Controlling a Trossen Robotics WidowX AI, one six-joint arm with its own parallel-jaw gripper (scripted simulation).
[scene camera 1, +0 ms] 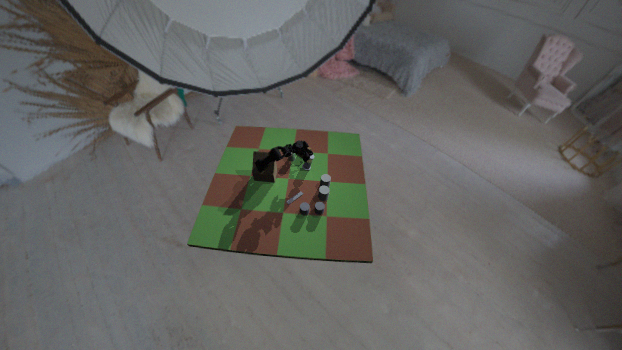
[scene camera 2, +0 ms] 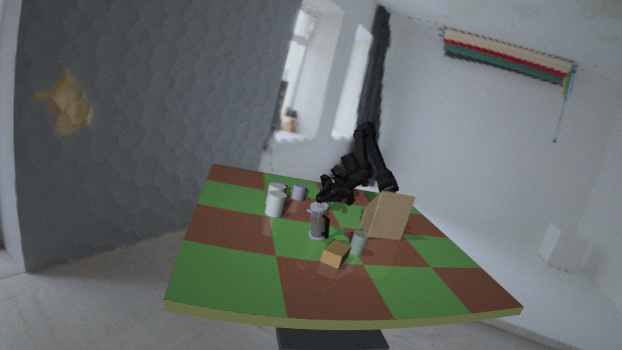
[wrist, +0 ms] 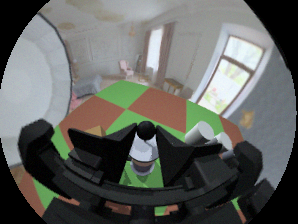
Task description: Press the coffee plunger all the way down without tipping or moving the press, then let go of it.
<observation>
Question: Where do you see a coffee press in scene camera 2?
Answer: At 319, 221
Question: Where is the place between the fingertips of the gripper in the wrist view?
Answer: At 146, 126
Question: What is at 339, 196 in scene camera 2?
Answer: The gripper.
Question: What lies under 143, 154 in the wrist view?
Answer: A coffee press.
</observation>
